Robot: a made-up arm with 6 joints. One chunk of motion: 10 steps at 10 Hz.
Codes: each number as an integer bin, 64 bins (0 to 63) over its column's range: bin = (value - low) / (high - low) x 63, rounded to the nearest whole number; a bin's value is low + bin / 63 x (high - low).
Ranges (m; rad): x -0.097..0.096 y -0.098..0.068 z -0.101..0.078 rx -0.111..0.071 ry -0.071..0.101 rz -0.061..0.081
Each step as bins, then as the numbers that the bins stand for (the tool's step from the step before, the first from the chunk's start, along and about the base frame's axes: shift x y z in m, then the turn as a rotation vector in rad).
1 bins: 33 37 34 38 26 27
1 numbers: 0.00410 -0.00051 -0.00440 -0.00122 -0.00002 -0.00014
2 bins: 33 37 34 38 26 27
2 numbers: 0.00410 -0.00051 -0.00440 -0.00122 -0.00002 -0.00014
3 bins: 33 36 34 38 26 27
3 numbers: 0.00410 -0.00314 -0.00440 -0.00122 -0.00002 -0.00014
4 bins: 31 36 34 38 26 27
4 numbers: -0.00203 -0.00314 -0.00440 -0.00122 -0.00002 -0.00014
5 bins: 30 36 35 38 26 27
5 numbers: -0.00510 -0.00314 -0.00156 -0.00122 -0.00002 -0.00014
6 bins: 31 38 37 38 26 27
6 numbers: -0.00203 0.00213 0.00413 -0.00122 -0.00002 -0.00014
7 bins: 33 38 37 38 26 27
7 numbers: 0.00410 0.00213 0.00413 -0.00122 -0.00002 -0.00014
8 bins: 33 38 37 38 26 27
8 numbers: 0.00410 0.00213 0.00413 -0.00122 -0.00002 -0.00014
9 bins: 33 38 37 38 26 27
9 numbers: 0.00410 0.00213 0.00413 -0.00122 -0.00002 -0.00014
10 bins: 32 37 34 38 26 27
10 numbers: 0.00103 -0.00051 -0.00440 -0.00122 -0.00002 -0.00014
